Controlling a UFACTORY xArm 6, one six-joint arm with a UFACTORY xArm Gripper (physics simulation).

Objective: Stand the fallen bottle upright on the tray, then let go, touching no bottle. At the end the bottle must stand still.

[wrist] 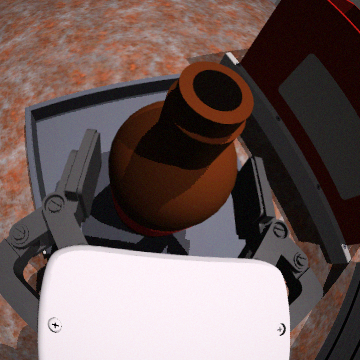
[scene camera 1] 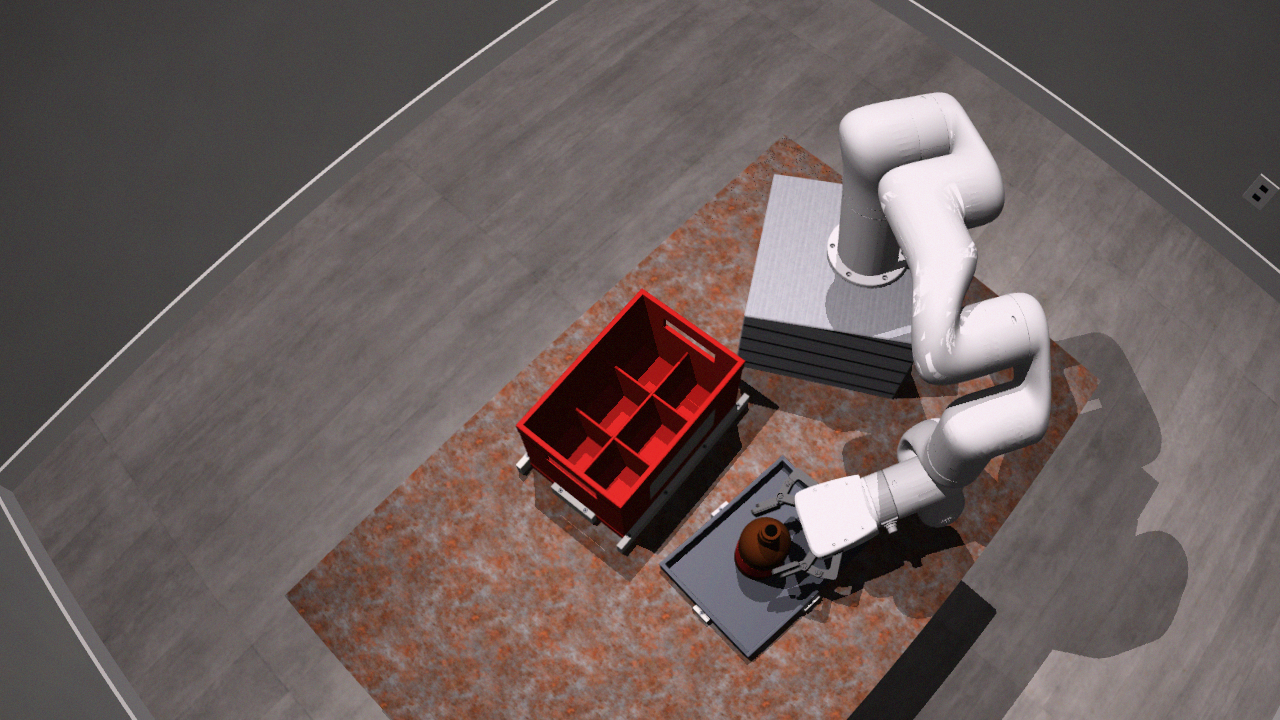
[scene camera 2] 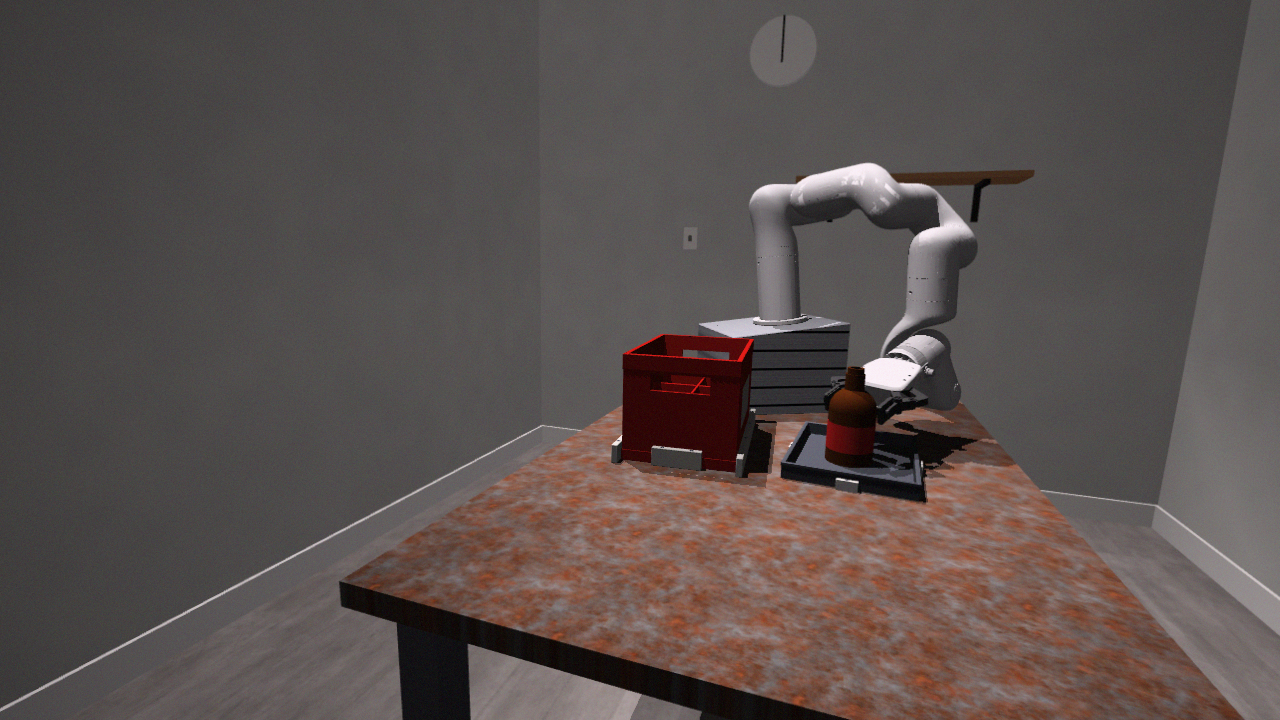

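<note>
A brown bottle appears in the pictures together with the gripper, and the wrist view and scene camera 2 both show the gripper as well.
</note>
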